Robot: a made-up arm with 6 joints. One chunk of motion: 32 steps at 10 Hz.
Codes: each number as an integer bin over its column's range. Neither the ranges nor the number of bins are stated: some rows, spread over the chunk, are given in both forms.
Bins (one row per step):
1: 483 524 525 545 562 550
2: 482 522 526 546 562 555
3: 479 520 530 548 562 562
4: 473 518 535 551 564 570
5: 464 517 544 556 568 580
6: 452 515 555 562 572 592
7: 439 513 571 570 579 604
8: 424 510 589 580 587 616
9: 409 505 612 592 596 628
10: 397 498 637 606 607 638
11: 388 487 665 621 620 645
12: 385 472 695 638 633 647
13: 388 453 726 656 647 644
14: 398 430 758 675 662 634
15: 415 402 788 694 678 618
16: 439 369 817 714 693 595
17: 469 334 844 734 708 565
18: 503 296 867 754 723 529
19: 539 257 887 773 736 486
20: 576 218 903 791 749 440
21: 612 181 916 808 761 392
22: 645 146 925 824 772 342
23: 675 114 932 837 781 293
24: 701 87 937 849 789 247
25: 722 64 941 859 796 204
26: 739 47 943 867 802 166
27: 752 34 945 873 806 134
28: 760 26 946 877 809 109
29: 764 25 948 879 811 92
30: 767 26 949 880 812 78
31: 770 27 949 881 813 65
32: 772 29 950 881 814 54
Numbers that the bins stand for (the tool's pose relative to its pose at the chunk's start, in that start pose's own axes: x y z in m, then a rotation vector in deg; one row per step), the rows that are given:
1: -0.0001 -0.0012 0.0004 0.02 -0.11 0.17
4: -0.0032 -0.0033 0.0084 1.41 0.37 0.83
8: -0.0184 -0.0062 0.0517 8.11 5.85 2.35
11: -0.0296 -0.0145 0.1125 17.59 13.71 3.31
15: -0.0212 -0.0451 0.2110 34.47 27.53 2.41
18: 0.0061 -0.0833 0.2743 48.35 38.25 -0.53
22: 0.0502 -0.1374 0.3207 64.53 49.92 -6.70
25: 0.0740 -0.1669 0.3336 72.63 55.64 -11.26
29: 0.0871 -0.1810 0.3392 77.25 59.21 -14.96
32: 0.0896 -0.1795 0.3408 77.71 59.93 -16.22
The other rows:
2: -0.0004 -0.0019 0.0012 0.25 -0.11 0.33
3: -0.0014 -0.0026 0.0044 0.71 -0.11 0.56
5: -0.0060 -0.0037 0.0156 2.56 1.32 1.16
6: -0.0097 -0.0044 0.0244 3.95 2.27 1.56
7: -0.0138 -0.0051 0.0373 5.80 3.94 1.95
9: -0.0231 -0.0080 0.0701 10.89 7.99 2.74
10: -0.0268 -0.0105 0.0901 14.13 10.61 3.08
12: -0.0305 -0.0199 0.1366 21.53 16.80 3.37
13: -0.0296 -0.0268 0.1614 25.69 20.14 3.27
14: -0.0265 -0.0350 0.1870 30.08 23.71 2.94
16: -0.0138 -0.0570 0.2343 39.10 31.10 1.65
17: -0.0045 -0.0696 0.2559 43.72 34.67 0.66
19: 0.0173 -0.0974 0.2903 52.74 41.34 -1.95
20: 0.0287 -0.1114 0.3031 56.90 44.44 -3.47
21: 0.0399 -0.1248 0.3135 60.83 47.30 -5.05
23: 0.0595 -0.1489 0.3263 67.54 52.06 -8.32
24: 0.0675 -0.1586 0.3304 70.32 53.97 -9.84
26: 0.0793 -0.1731 0.3352 74.48 57.07 -12.52
27: 0.0834 -0.1777 0.3368 75.86 58.02 -13.57
28: 0.0858 -0.1806 0.3376 76.79 58.73 -14.40
30: 0.0880 -0.1806 0.3400 77.48 59.45 -15.42
31: 0.0889 -0.1803 0.3400 77.71 59.69 -15.85

